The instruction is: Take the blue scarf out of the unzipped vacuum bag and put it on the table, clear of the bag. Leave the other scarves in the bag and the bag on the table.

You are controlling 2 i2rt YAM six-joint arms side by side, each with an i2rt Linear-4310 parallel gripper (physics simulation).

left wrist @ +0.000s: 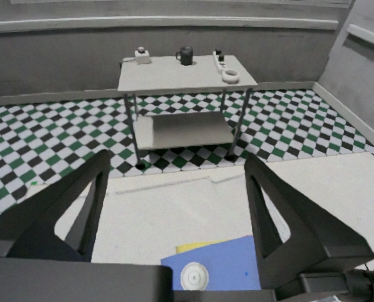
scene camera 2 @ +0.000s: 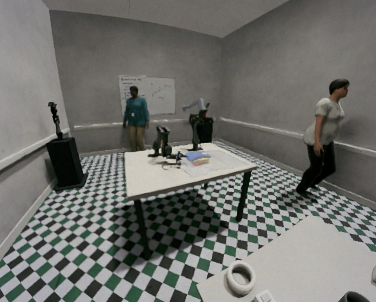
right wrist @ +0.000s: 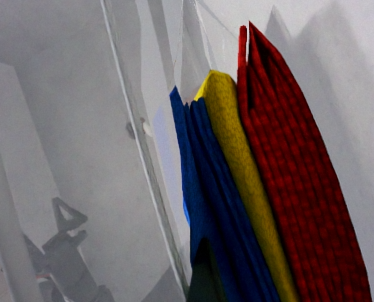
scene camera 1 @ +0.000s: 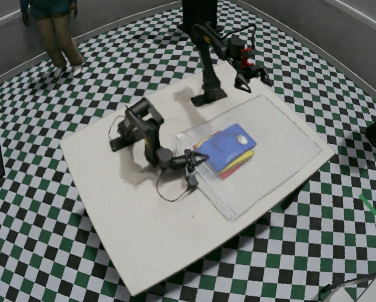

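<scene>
The blue scarf lies on top of the yellow scarf and the red scarf in the clear bag. A white round valve shows over the blue scarf. My right gripper is shut at the bag mouth, apparently on the blue scarf's near edge. Its fingers are mostly hidden by blue folds in the right wrist view. My left gripper is open and empty, raised above the bag's far side.
The bag's wrinkled mouth strip crosses the white table beside my right gripper. A side table with a mug stands beyond the work table. One person stands near the whiteboard, another at the right.
</scene>
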